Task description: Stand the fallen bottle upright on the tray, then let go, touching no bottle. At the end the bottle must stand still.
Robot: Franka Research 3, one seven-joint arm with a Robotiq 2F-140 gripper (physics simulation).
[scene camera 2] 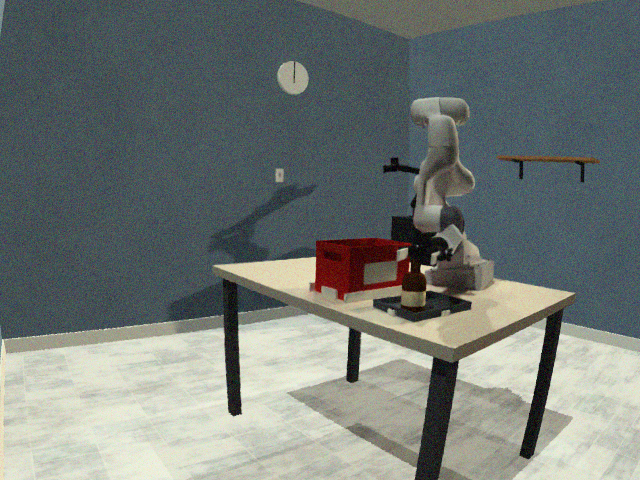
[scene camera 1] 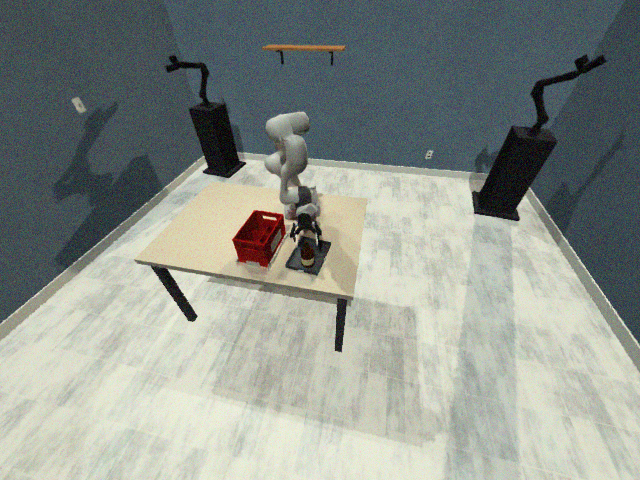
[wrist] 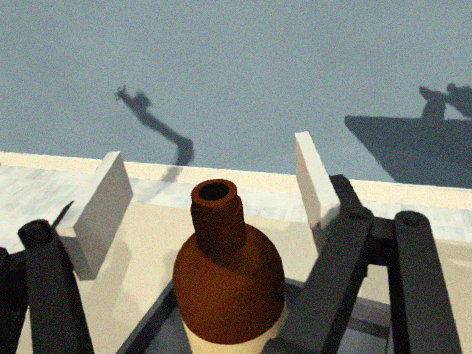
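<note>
The brown bottle with a cream label (scene camera 1: 307,257) (scene camera 2: 413,295) (wrist: 227,290) stands upright on the dark tray (scene camera 1: 324,252) (scene camera 2: 453,305) (wrist: 145,320), near the tray's front in scene camera 1. My gripper (scene camera 1: 306,236) (scene camera 2: 418,256) (wrist: 209,165) is open, up at the height of the bottle's neck. In the wrist view its two pale pads stand wide to the left and right of the neck, with a gap on each side, and no pad is seen touching the glass. The bottle's base is out of the wrist view.
A red crate (scene camera 1: 250,253) (scene camera 2: 333,271) stands beside the tray on the table (scene camera 1: 206,227) (scene camera 2: 268,276), left of it in both scene views. Two black pedestals (scene camera 1: 214,136) (scene camera 1: 511,170) with black arms stand on the floor behind and to the right of the table.
</note>
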